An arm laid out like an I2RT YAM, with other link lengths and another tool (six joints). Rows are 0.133 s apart.
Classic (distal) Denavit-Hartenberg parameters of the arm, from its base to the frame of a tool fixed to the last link. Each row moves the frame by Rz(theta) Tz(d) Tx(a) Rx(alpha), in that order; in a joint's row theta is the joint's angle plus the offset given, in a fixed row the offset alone. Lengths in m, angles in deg.
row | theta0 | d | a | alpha
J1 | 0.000 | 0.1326 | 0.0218 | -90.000
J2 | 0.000 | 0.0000 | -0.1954 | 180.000
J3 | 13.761 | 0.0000 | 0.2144 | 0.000
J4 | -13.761 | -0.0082 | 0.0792 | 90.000
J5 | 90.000 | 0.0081 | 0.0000 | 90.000
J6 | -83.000 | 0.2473 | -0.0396 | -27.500
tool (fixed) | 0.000 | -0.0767 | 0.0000 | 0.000
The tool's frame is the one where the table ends.
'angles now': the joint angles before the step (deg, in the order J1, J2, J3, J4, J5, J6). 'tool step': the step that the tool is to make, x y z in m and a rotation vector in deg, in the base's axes. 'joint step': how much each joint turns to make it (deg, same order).
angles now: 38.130 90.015 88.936 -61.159 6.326 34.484
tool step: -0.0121 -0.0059 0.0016 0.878 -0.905 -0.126
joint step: 0.618 -5.360 -5.373 1.187 0.243 0.719
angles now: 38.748 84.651 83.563 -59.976 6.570 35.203
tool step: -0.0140 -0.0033 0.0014 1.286 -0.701 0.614
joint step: 0.923 -5.263 -5.040 1.073 -0.329 0.545
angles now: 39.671 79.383 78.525 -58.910 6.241 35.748
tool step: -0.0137 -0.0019 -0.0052 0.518 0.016 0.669
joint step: 1.356 -3.906 -4.775 1.104 -0.003 0.802
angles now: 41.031 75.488 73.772 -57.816 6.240 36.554
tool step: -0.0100 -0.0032 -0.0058 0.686 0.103 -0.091
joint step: 0.743 -3.564 -4.513 1.215 -0.077 1.020
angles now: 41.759 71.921 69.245 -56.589 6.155 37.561
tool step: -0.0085 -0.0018 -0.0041 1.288 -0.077 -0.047
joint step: 0.550 -3.589 -4.256 1.485 -0.466 0.985
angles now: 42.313 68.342 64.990 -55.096 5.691 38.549
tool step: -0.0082 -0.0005 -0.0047 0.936 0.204 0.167
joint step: 0.794 -2.689 -3.414 1.117 -0.373 0.973
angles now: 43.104 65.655 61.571 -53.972 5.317 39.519
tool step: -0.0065 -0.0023 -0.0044 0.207 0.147 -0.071
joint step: 0.694 -2.124 -2.527 0.364 0.191 0.786
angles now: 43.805 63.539 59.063 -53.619 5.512 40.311
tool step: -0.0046 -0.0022 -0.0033 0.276 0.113 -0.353
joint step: 0.467 -1.803 -2.033 0.258 0.199 0.847
